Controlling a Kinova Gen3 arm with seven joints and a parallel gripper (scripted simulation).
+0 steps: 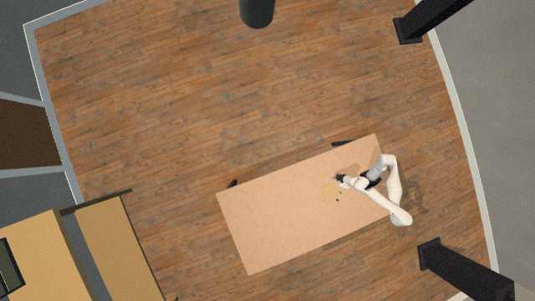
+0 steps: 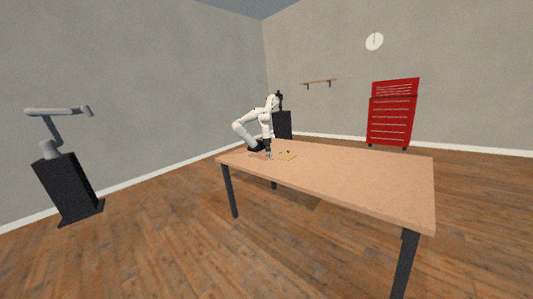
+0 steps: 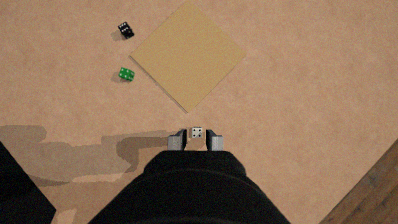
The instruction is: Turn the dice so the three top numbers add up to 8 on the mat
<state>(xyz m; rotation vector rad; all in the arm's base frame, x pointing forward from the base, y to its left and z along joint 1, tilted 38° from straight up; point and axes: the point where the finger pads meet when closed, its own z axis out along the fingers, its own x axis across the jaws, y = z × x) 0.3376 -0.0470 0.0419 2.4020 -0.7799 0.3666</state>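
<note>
Now: the white die 3 cm below my hand. The rest, counted from my hand: black die (21 cm to the left, 3 cm below, 1 cm ahead); then green die (15 cm to the left, 3 cm below, 3 cm behind); then tan mat (12 cm to the left, 7 cm ahead, 4 cm below).
</note>
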